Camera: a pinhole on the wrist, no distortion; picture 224 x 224 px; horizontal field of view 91.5 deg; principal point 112.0 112.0 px. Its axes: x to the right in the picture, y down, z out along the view. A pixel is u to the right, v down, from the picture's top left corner.
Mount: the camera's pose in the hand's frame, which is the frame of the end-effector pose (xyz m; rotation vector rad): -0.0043 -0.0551 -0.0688 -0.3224 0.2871 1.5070
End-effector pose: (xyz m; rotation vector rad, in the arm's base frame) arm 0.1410 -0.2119 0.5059 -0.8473 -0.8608 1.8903
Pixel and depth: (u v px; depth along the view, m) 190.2 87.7 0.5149
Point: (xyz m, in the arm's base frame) -0.3293 -0.3502 0.2311
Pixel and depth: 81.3 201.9 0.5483
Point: -0.0814 -0.7540 0.8405
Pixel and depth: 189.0 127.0 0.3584
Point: -0.1096 -0.4135 0.3434
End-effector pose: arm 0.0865 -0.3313 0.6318 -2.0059 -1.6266 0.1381
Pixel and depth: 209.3 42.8 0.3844
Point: 0.4343 -0.0896 0.3693
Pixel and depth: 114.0 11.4 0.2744
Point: 0.1123 -0.0427 0.5122
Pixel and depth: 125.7 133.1 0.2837
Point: 0.0745 -0.3370 0.4242
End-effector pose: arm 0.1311 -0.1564 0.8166 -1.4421 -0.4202 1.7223
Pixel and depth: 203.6 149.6 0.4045
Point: -0.1862 -0.4662 0.6572
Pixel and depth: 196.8 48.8 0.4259
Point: -0.2116 -0.1562 0.4273
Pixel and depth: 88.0 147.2 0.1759
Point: 0.0401 -0.1666 0.9046
